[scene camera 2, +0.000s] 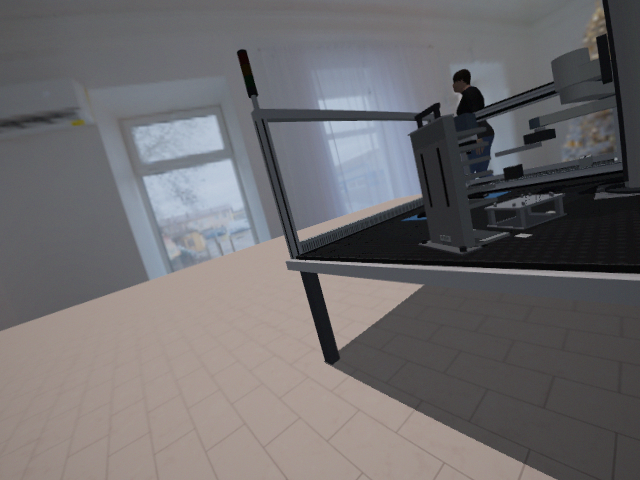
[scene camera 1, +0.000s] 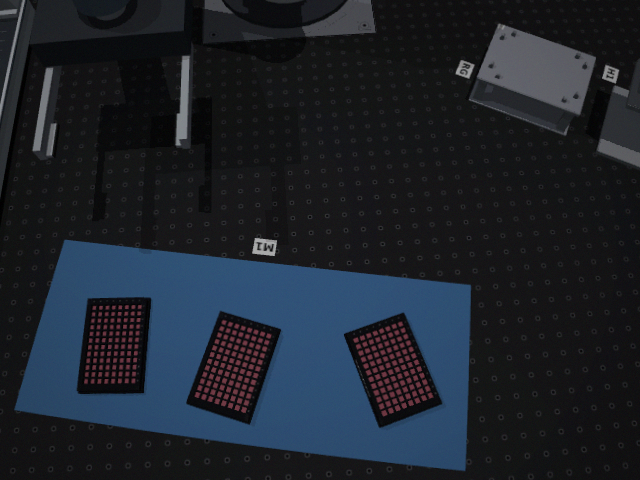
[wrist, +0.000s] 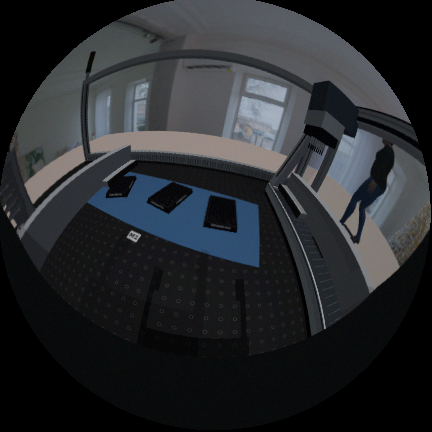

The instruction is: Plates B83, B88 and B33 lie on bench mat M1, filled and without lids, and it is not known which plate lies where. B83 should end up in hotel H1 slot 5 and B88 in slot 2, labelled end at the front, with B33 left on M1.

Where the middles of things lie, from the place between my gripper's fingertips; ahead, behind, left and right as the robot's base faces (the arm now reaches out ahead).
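Labels:
Plate B88 (scene camera 1: pixel 113 357) is 19 cm below my hand, 18 cm ahead of it and 5 cm to the right of it. Plate B83 (scene camera 1: pixel 395 377) is 19 cm below my hand as well, 23 cm ahead of it and 31 cm to the left of it. Going by their middles, plate B88 is the nearest to my hand of the things named here.

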